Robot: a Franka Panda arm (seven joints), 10 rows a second.
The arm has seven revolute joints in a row. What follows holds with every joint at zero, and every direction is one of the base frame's.
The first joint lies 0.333 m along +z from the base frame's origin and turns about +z.
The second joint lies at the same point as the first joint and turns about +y.
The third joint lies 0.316 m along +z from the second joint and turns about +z.
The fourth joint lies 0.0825 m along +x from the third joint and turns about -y.
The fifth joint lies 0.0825 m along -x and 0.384 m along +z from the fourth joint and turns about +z.
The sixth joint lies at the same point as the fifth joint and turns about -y.
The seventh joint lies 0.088 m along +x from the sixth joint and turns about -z.
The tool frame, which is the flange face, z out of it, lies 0.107 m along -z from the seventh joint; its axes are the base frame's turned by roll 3.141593, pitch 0 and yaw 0 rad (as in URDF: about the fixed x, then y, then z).
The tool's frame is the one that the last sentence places.
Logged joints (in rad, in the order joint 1, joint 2, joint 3, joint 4, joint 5, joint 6, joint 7), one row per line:
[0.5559, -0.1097, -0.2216, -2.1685, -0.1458, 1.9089, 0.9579]
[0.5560, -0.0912, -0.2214, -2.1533, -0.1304, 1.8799, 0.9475]
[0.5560, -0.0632, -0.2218, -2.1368, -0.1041, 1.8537, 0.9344]
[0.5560, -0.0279, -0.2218, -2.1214, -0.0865, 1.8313, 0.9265]
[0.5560, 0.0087, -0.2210, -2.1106, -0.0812, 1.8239, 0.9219]
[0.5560, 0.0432, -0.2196, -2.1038, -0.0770, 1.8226, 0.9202]
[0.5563, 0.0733, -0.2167, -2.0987, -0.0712, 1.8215, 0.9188]
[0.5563, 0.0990, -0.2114, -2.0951, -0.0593, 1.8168, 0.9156]
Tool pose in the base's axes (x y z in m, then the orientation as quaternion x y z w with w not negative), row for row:
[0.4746, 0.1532, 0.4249, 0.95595, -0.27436, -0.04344, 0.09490]
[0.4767, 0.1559, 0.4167, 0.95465, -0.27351, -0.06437, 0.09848]
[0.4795, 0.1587, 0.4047, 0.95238, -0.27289, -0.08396, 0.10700]
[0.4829, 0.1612, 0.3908, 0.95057, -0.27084, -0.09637, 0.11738]
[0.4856, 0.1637, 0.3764, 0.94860, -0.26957, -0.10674, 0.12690]
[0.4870, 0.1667, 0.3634, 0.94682, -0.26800, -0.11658, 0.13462]
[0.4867, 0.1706, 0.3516, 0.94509, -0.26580, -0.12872, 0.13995]
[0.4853, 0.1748, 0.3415, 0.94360, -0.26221, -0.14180, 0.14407]
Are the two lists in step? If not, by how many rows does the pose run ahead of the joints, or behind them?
The pose runs 1 row ahead of the joints: the pose in row i belongs to the joints in row i + 1.
